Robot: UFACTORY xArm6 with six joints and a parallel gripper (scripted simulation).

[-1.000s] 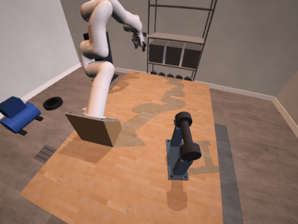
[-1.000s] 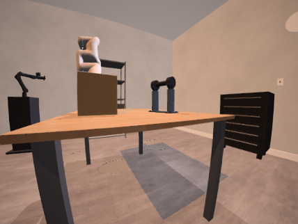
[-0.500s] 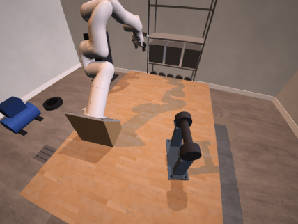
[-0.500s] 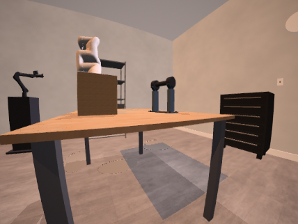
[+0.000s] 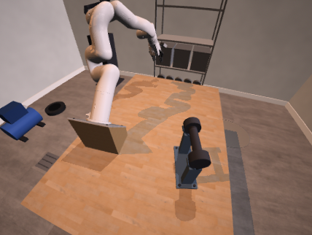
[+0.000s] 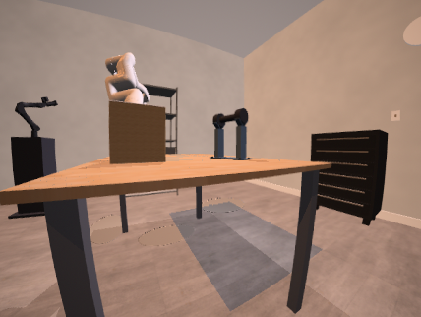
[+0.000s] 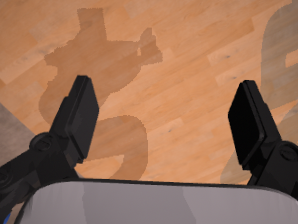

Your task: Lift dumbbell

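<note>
The dark dumbbell is 75 cm to the right of my hand, 40 cm ahead of it and 2 cm below it. Round my hand: blue-grey cradle (75 cm to the right, 40 cm ahead, 15 cm below).
</note>
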